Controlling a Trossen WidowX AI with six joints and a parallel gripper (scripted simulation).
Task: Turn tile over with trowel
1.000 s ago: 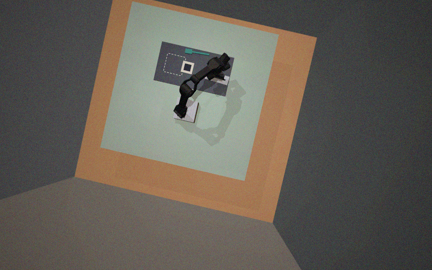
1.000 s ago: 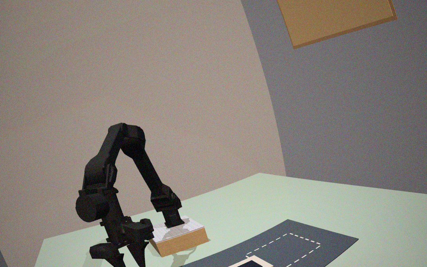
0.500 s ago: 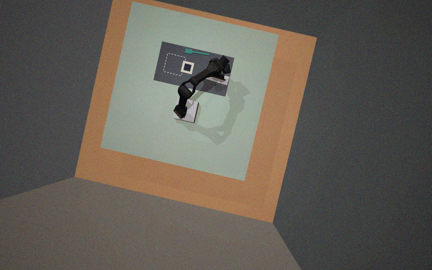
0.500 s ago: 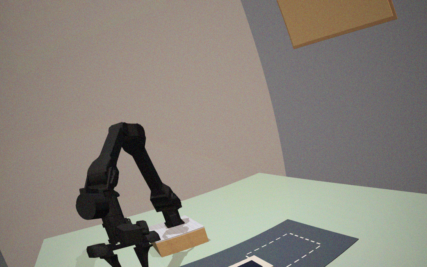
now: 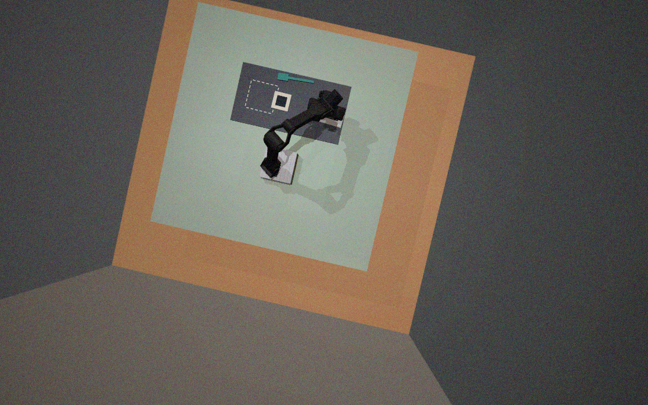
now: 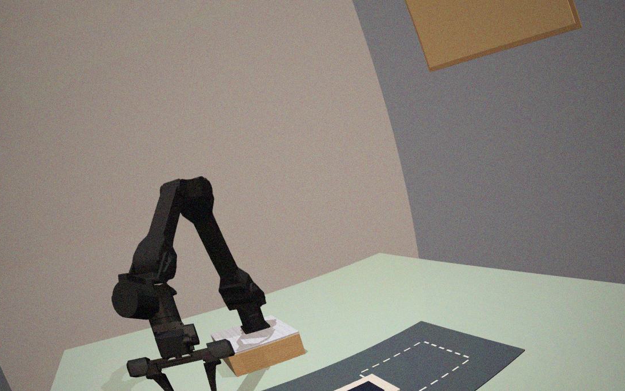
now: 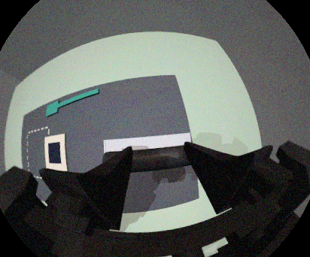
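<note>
Right now the dark mat is 10 mm behind my gripper tip, 230 mm to the left of it and 120 mm below it. Round my gripper tip: tile (10 mm behind, 280 mm to the left, 90 mm below); then teal trowel (130 mm ahead, 260 mm to the left, 90 mm below).
</note>
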